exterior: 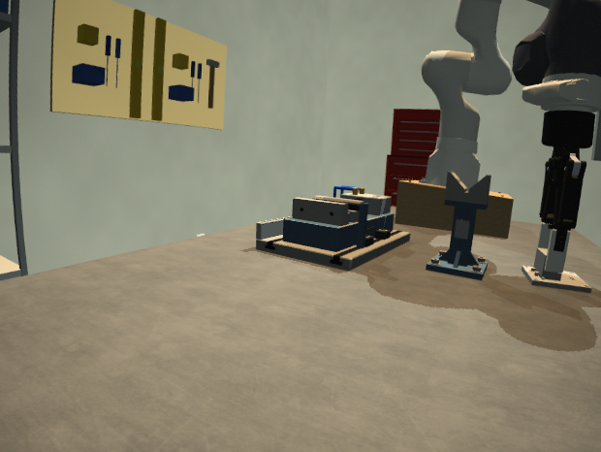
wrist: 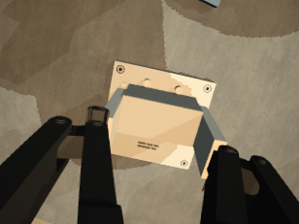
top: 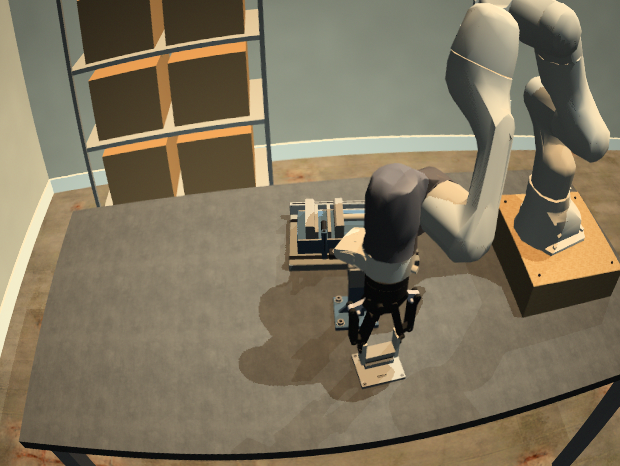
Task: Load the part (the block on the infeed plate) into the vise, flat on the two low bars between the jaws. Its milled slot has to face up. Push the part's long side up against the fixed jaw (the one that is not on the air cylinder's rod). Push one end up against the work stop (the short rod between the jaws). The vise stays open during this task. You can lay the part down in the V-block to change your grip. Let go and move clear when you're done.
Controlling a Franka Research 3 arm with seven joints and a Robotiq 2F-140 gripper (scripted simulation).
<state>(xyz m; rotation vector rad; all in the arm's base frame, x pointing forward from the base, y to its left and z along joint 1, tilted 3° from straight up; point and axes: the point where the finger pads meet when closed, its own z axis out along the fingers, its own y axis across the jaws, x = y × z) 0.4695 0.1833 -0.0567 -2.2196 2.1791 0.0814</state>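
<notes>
My hand is 10 mm to the right of the part and 30 mm above it. The rest, counted from my hand: infeed plate: 10 mm to the left, 50 mm below; work stop rod: 40 mm ahead, 340 mm to the right, 40 mm above; cylinder rod: 60 mm behind, 370 mm to the right, 20 mm above.
</notes>
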